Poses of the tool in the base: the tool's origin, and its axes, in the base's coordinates. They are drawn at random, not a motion.
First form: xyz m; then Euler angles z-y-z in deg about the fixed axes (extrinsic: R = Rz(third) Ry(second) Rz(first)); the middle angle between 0 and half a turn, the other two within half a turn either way.
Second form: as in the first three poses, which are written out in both.
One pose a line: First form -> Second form
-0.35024 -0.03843 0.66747 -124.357 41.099 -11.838 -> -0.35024 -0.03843 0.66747 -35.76 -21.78 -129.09
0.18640 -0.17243 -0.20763 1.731 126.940 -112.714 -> 0.18640 -0.17243 -0.20763 177.70 53.03 64.41
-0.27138 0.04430 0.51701 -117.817 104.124 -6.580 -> -0.27138 0.04430 0.51701 -105.88 -26.91 -89.24
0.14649 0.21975 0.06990 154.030 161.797 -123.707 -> 0.14649 0.21975 0.06990 171.81 -16.31 -96.56
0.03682 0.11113 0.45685 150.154 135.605 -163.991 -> 0.03682 0.11113 0.45685 154.02 -37.36 -125.23
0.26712 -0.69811 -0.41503 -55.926 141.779 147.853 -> 0.26712 -0.69811 -0.41503 -146.88 20.28 29.87
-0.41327 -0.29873 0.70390 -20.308 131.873 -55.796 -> -0.41327 -0.29873 0.70390 -158.83 44.29 153.21
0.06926 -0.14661 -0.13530 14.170 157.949 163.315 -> 0.06926 -0.14661 -0.13530 174.34 21.35 -31.92
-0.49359 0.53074 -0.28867 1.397 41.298 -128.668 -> -0.49359 0.53074 -0.28867 1.23 41.28 -126.81
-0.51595 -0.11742 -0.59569 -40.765 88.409 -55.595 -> -0.51595 -0.11742 -0.59569 -87.56 49.21 -143.75
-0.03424 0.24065 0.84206 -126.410 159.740 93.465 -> -0.03424 0.24065 0.84206 -163.46 -11.86 38.14
